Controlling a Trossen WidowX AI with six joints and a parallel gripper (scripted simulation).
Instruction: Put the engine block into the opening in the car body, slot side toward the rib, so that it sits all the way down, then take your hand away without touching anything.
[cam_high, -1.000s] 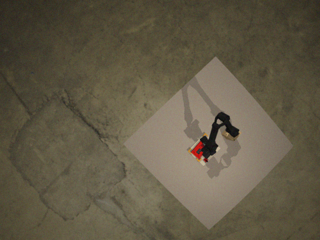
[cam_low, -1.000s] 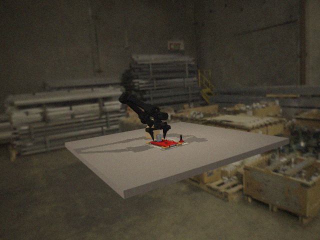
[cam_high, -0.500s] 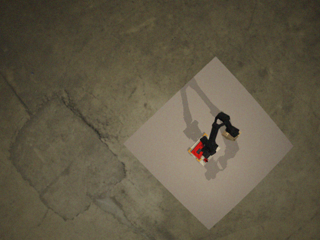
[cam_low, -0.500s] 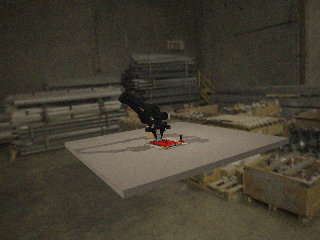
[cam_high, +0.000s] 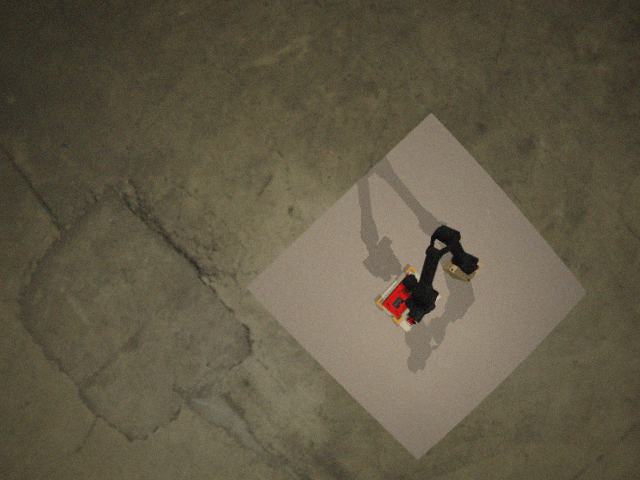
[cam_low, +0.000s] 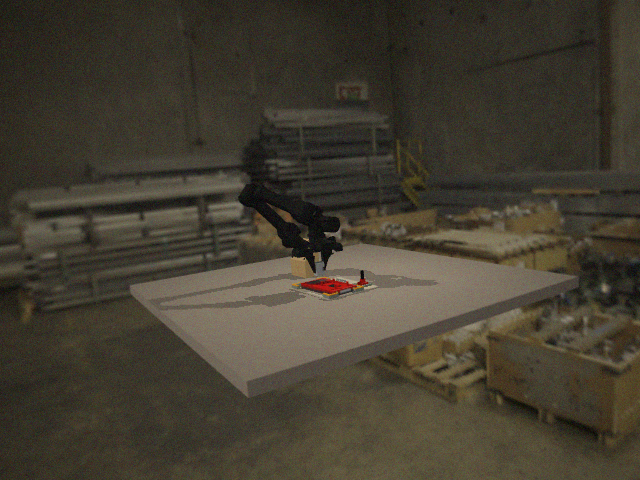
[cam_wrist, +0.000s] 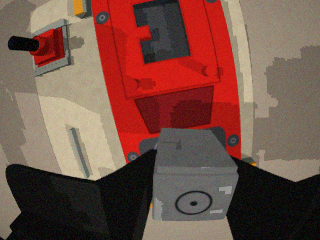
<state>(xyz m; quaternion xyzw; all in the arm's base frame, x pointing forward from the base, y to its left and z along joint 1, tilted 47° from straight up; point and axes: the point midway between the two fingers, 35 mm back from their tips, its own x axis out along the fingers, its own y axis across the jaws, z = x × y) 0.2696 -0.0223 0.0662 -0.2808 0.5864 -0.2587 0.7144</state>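
The cream base plate lies 4 cm ahead of my gripper tip, 3 cm to the left of it and 5 cm below it. Also, from my gripper tip: grey engine block: 1 cm above.
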